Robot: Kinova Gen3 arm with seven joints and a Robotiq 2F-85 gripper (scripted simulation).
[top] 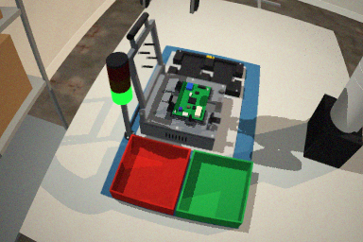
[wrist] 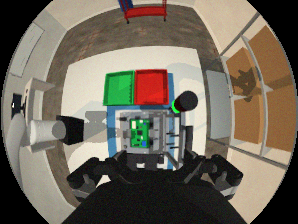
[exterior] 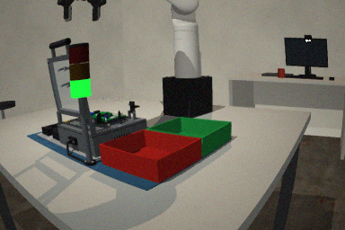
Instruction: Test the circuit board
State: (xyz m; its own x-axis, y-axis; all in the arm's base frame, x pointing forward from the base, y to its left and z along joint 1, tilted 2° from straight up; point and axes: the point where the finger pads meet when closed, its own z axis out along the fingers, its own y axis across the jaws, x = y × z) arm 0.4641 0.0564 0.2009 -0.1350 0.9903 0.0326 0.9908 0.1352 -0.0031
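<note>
Now: the green circuit board 60 mm behind my hand, 10 mm to the right of it and 260 mm below it. From my hand the other things lie so: tester lid (50 mm ahead, 150 mm below); then green bin (190 mm behind, 170 mm to the left, 320 mm below); then red bin (40 mm behind, 190 mm to the left, 320 mm below).
</note>
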